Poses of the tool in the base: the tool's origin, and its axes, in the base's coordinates. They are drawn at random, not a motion.
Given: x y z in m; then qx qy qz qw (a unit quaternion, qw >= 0).
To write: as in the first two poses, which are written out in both.
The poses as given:
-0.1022, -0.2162, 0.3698, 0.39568, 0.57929, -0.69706, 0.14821
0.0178, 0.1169, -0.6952, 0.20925, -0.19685, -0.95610, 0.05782
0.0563, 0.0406, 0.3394, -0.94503, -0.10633, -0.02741, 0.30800
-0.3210, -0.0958, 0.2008, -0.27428, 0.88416, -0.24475, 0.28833
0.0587, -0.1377, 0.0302, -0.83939, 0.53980, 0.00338, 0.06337
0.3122, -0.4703, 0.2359, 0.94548, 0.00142, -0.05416, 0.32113
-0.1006, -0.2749, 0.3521, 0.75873, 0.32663, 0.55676, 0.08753
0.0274, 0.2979, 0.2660, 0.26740, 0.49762, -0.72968, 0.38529
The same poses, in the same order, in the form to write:
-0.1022, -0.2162, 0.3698; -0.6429, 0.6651, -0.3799; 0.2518, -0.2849, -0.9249; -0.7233, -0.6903, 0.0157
0.0178, 0.1169, -0.6952; -0.9057, 0.0282, -0.4229; -0.1929, -0.9158, 0.3522; -0.3774, 0.4006, 0.8349
0.0563, 0.0406, 0.3394; 0.9759, 0.2179, -0.0137; 0.1841, -0.7877, 0.5880; 0.1173, -0.5763, -0.8088
-0.3210, -0.0958, 0.2008; -0.6833, -0.3439, 0.6441; -0.6261, 0.7297, -0.2746; -0.3756, -0.5910, -0.7139
0.0587, -0.1377, 0.0302; 0.4172, -0.9066, 0.0627; -0.9058, -0.4092, 0.1100; -0.0741, -0.1027, -0.9919
0.3122, -0.4703, 0.2359; 0.9941, 0.0375, -0.1015; -0.0321, -0.7937, -0.6074; -0.1033, 0.6071, -0.7879
-0.1006, -0.2749, 0.3521; 0.1667, 0.3982, 0.9020; 0.5931, -0.7713, 0.2309; 0.7877, 0.4965, -0.3647
0.0274, 0.2979, 0.2660; -0.5601, 0.8284, -0.0068; -0.2961, -0.2079, -0.9323; -0.7737, -0.5201, 0.3617

